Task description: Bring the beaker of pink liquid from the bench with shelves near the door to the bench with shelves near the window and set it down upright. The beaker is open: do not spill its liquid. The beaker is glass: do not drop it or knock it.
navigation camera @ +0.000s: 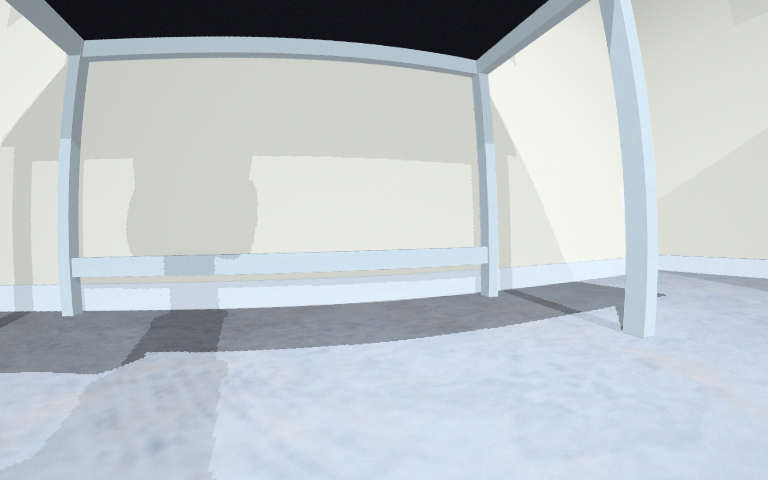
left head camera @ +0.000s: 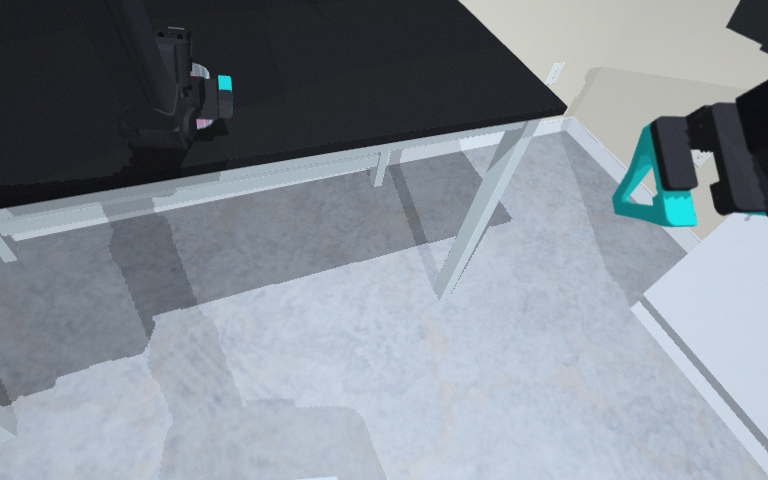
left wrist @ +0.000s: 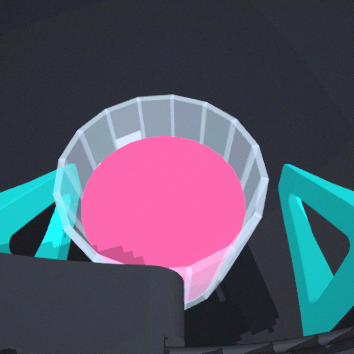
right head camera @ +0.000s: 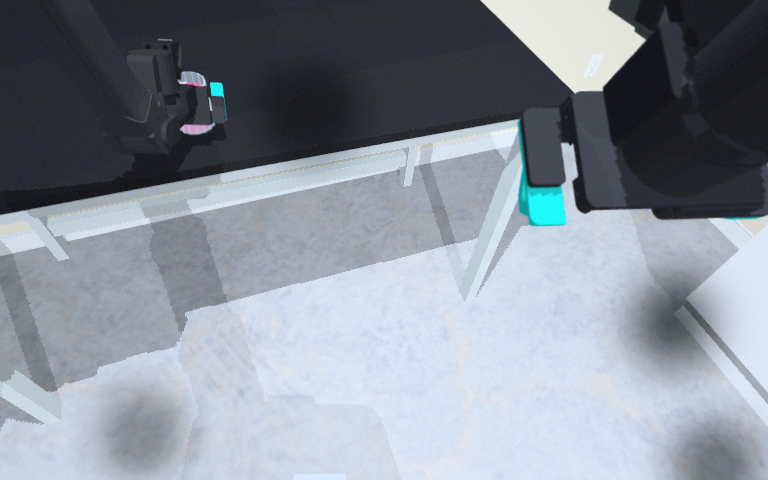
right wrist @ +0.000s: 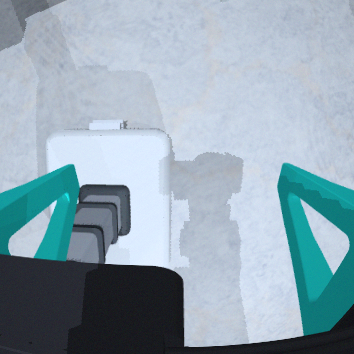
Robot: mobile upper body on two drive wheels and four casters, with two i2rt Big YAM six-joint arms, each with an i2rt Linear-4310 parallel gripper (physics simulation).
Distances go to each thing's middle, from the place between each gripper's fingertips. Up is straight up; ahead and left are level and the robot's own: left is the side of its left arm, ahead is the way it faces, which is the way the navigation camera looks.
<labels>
My left hand is 2 cm past the glass beaker of pink liquid (left wrist: 167, 180), 1 cm to the right of it and 1 cm above it.
I see the glass beaker of pink liquid 52 cm ahead of my right hand, 47 cm to the left of it and 30 cm below it.
</labels>
